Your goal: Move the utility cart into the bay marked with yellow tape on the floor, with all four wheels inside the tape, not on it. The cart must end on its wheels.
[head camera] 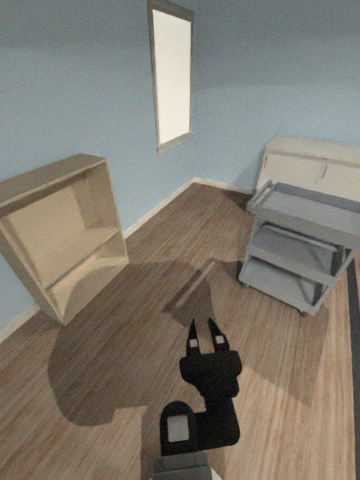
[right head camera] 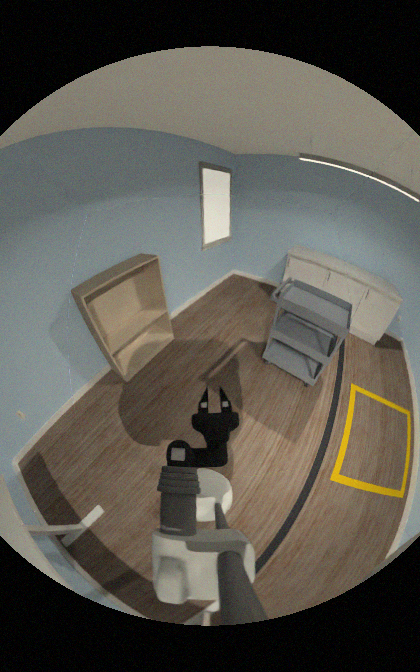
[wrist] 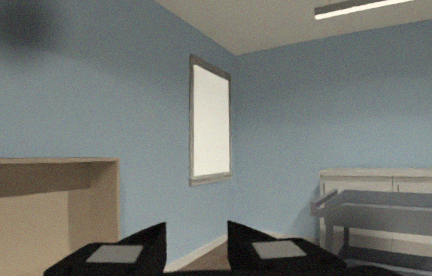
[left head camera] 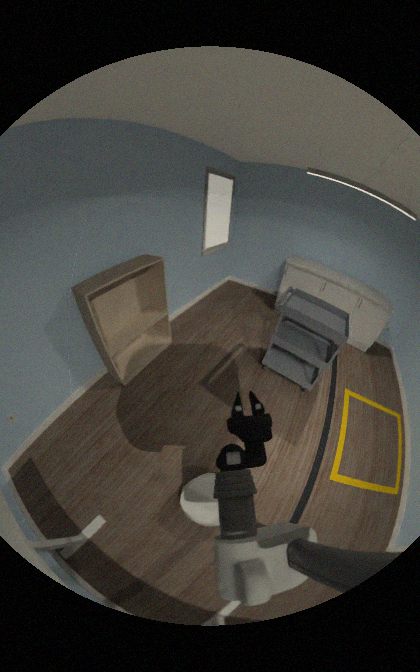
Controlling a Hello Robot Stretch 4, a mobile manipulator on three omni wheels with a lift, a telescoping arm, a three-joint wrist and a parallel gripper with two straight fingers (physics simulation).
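Places are measured from the robot's base along level axes (x ahead, y left, z up), in centimetres.
Pixels of known places: gripper, between the fingertips: (head camera: 201,320) (right head camera: 213,388) (wrist: 197,240) (left head camera: 243,391); robot's base, origin of its link: (right head camera: 203,493) (left head camera: 209,498).
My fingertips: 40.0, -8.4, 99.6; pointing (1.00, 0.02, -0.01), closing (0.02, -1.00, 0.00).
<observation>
For each thing: its middle in the pictures, then the offset to it from my fingertips, as dx, dy, dz. "*": a spot on its surface instead.
- grey three-shelf utility cart, a spot on its surface: (wrist: 380,217) * +70.3, -68.9, -19.8
- yellow tape, a spot on its surface: (right head camera: 367,488) (left head camera: 364,486) * -75.1, -140.1, -102.3
The grey three-shelf utility cart (head camera: 300,220) (left head camera: 310,320) (right head camera: 310,313) (wrist: 380,217) stands upright at the right, its handle at the left end of its top tray. The bay of yellow tape (left head camera: 365,486) (right head camera: 367,488) lies on the floor at the right, nearer than the cart and apart from it; it does not show in the head view. My gripper (head camera: 201,320) (left head camera: 245,395) (right head camera: 214,389) (wrist: 197,240) is open with nothing between its fingers. It is in front and to the left of the cart, not touching it. Some of the cart's wheels are hidden.
A dark floor stripe (head camera: 356,350) (left head camera: 327,420) (right head camera: 332,415) runs between my side and the bay. A white cabinet (head camera: 295,167) (left head camera: 305,277) (right head camera: 307,270) stands behind the cart. A wooden bookcase (head camera: 55,175) (left head camera: 120,270) (right head camera: 117,272) (wrist: 105,200) stands along the left wall.
</observation>
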